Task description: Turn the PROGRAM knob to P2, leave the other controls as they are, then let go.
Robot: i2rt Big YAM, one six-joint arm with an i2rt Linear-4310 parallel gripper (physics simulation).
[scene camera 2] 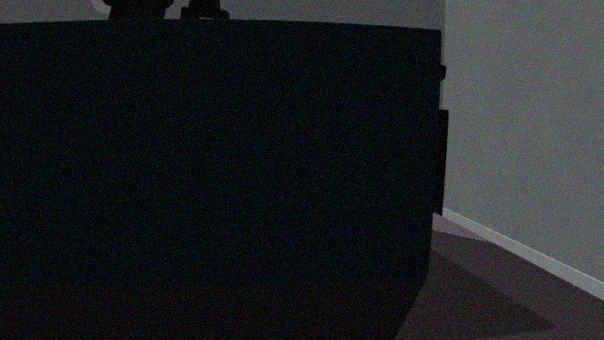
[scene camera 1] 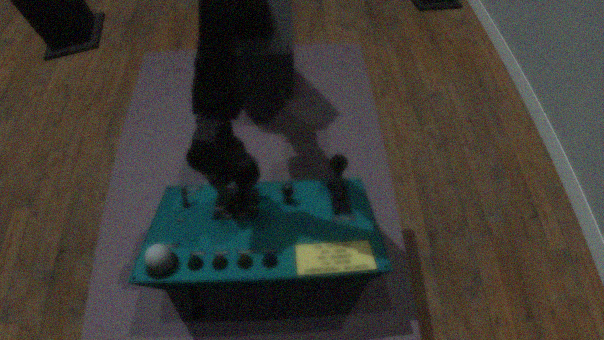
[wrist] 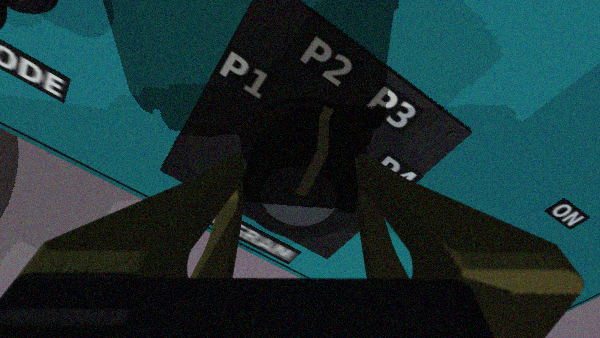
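The black PROGRAM knob stands on a dark square plate on the teal console top. Its tan pointer line points up toward the P2 label, between P1 and P3. My gripper is shut on the knob, one finger on each side, and sits turned relative to the plate. In scene camera 1, the dark gripper and arm hide most of the knob. Scene camera 2 does not show the knob clearly.
A toggle stands left of the gripper; a small switch and a ball-topped lever stand right. A white dome, several round buttons and a yellow label line the front. The console's dark side fills much of scene camera 2.
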